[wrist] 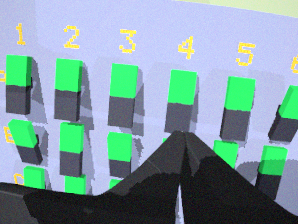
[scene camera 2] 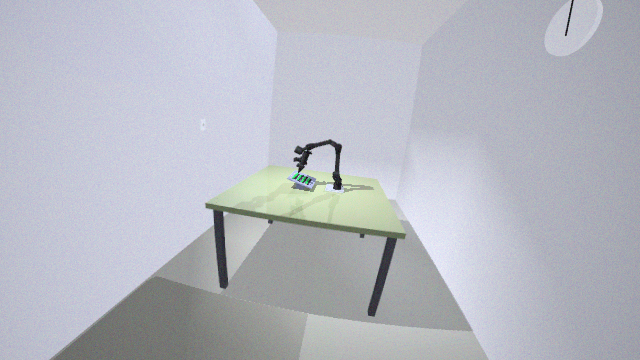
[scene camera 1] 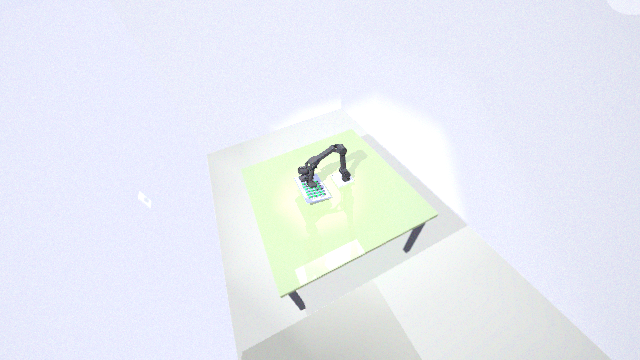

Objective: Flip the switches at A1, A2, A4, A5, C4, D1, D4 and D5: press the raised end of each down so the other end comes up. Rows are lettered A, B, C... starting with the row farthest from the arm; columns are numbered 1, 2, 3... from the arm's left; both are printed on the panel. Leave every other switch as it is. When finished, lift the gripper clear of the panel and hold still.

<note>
My gripper [wrist: 181,140] is shut, holding nothing. I also see a rocker switch [wrist: 23,64], a rocker switch [wrist: 66,106], a rocker switch [wrist: 121,103] and a rocker switch [wrist: 181,84].
</note>
